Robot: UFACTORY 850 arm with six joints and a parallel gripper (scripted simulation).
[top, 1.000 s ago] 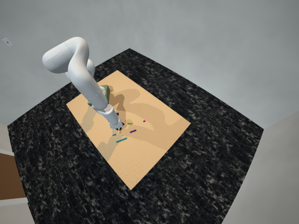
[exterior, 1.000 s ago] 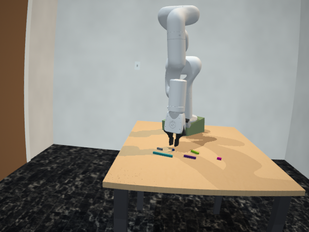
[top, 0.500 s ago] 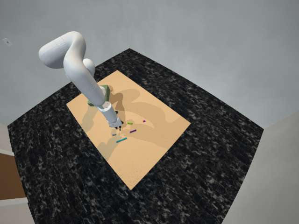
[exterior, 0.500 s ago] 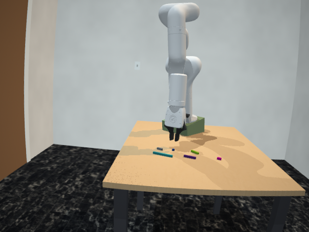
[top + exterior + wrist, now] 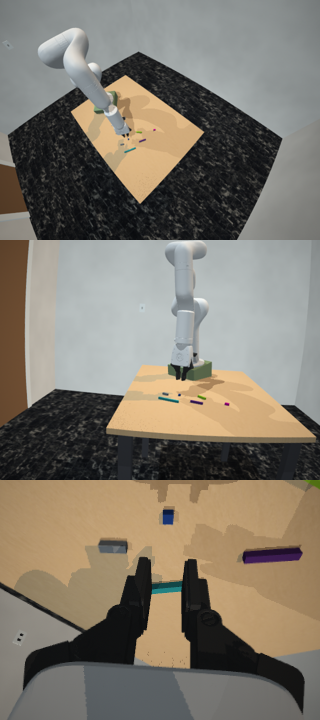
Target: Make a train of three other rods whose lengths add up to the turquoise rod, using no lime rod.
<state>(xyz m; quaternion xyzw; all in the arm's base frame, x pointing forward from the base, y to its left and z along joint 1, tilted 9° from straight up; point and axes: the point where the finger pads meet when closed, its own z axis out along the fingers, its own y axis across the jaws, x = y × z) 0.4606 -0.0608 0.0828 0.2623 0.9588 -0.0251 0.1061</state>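
Now: hand 100 mm above the grey rod and 70 mm to the left of it. The rest, counted from my hand: turquoise rod 100 mm below, 90 mm ahead, 50 mm to the right; then lime rod 110 mm to the left, 100 mm below, 20 mm ahead; then blue rod 100 mm below.
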